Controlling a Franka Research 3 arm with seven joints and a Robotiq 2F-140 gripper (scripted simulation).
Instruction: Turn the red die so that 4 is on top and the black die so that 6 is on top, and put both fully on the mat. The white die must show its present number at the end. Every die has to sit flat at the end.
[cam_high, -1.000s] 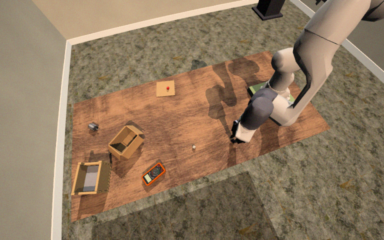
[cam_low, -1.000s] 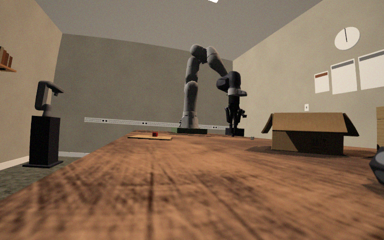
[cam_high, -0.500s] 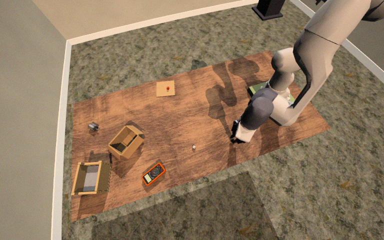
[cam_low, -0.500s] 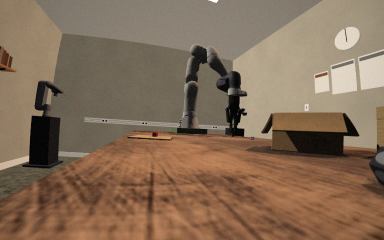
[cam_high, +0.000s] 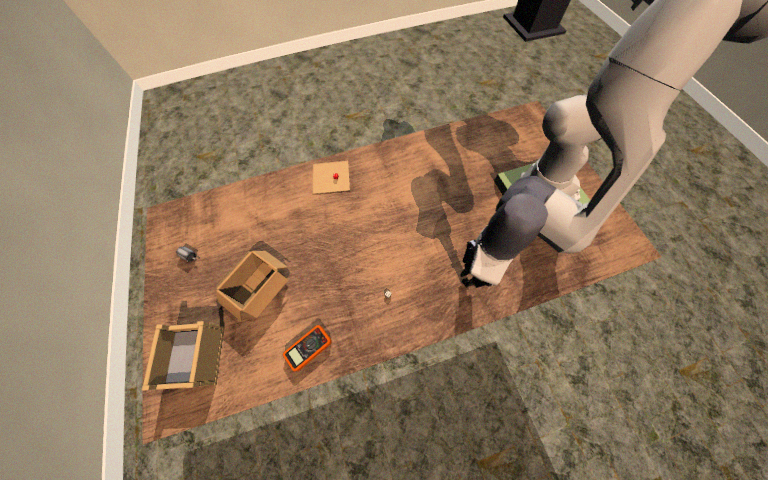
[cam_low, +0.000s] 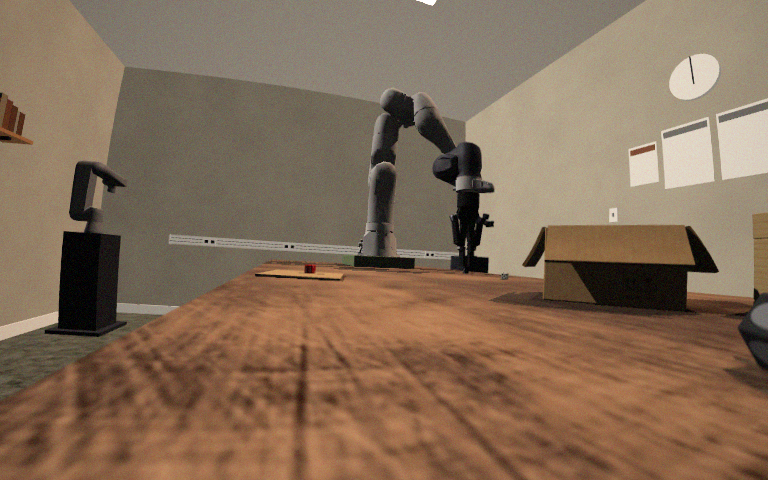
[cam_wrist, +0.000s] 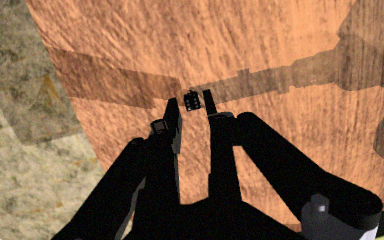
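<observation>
Now: the black die 50 mm below my hand. Also, from my hand: red die (530 mm to the right, 300 mm ahead, 40 mm below); white die (250 mm ahead, 50 mm below, 30 mm to the right); orange multimeter (520 mm ahead, 50 mm to the left, 40 mm below).
</observation>
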